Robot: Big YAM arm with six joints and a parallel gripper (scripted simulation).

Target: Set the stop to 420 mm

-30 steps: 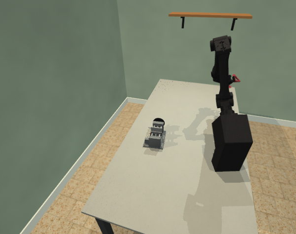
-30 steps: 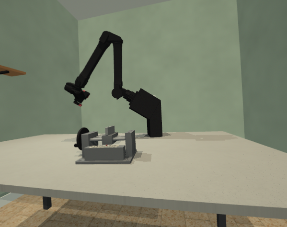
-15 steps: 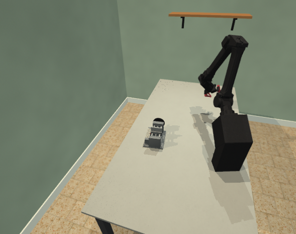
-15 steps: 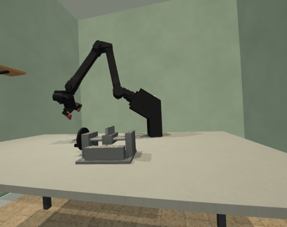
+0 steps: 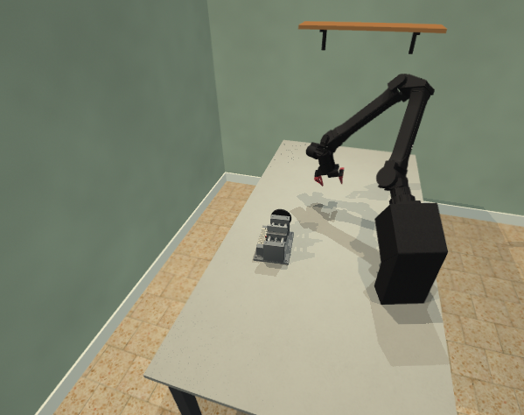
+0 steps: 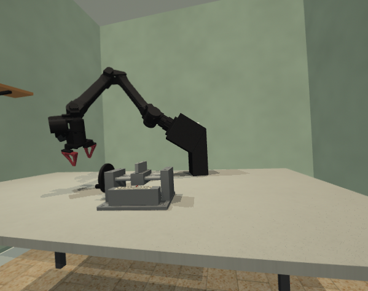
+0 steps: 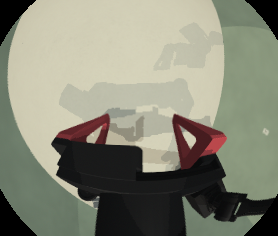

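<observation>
Now: hand 28 cm short of the sliding stop block, 33 cm to the right of it and 3 cm above it.
</observation>
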